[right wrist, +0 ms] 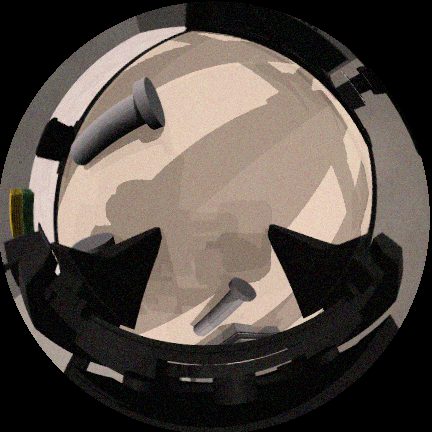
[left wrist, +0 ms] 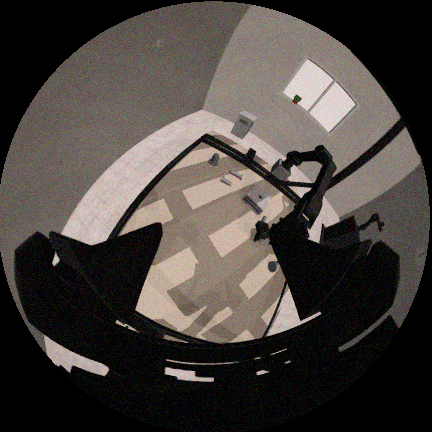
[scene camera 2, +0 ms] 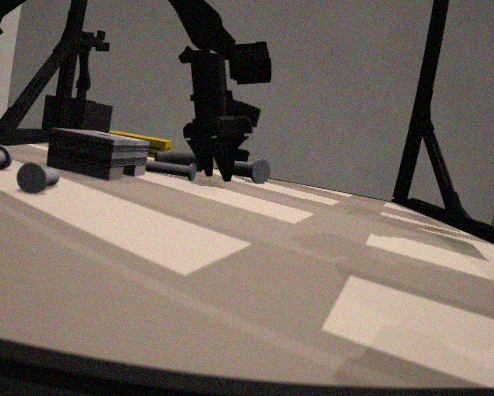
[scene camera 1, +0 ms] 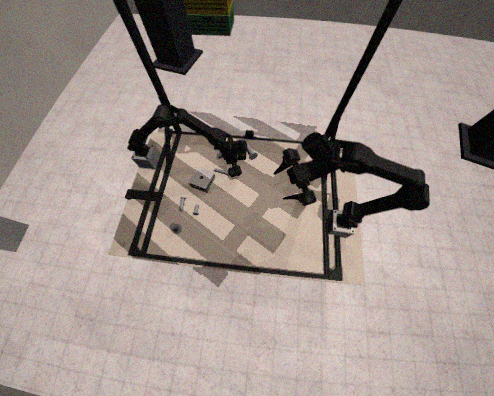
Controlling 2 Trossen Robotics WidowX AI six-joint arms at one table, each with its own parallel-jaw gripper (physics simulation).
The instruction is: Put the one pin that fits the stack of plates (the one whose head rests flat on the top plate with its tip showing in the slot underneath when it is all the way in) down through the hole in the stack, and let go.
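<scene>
The grey plate stack (scene camera 1: pixel 201 182) (scene camera 2: pixel 82 150) (left wrist: pixel 257 197) has a hole in its top. My right gripper (scene camera 2: pixel 218 176) (right wrist: pixel 215 231) is open and points down low over the table, beside a slim pin (scene camera 1: pixel 219 171) (scene camera 2: pixel 170 169) (right wrist: pixel 217 314) that lies near the stack. A thick pin (scene camera 1: pixel 251 152) (scene camera 2: pixel 254 171) (left wrist: pixel 272 266) (right wrist: pixel 112 127) lies farther back. Another pin's head (right wrist: pixel 95 243) is partly hidden behind a right finger. Two small pins (scene camera 1: pixel 182 203) (scene camera 1: pixel 196 209) lie in front of the stack. My left gripper (scene camera 1: pixel 280 186) (left wrist: pixel 217 230) is open, high at the right of scene camera 1.
A pin (scene camera 1: pixel 175 228) (left wrist: pixel 214 160) stands on its head near the front left. A dark frame (scene camera 1: pixel 235 265) borders the table. A yellow and green crate (scene camera 1: pixel 212 22) stands on the floor behind. Striped shadows cross the table.
</scene>
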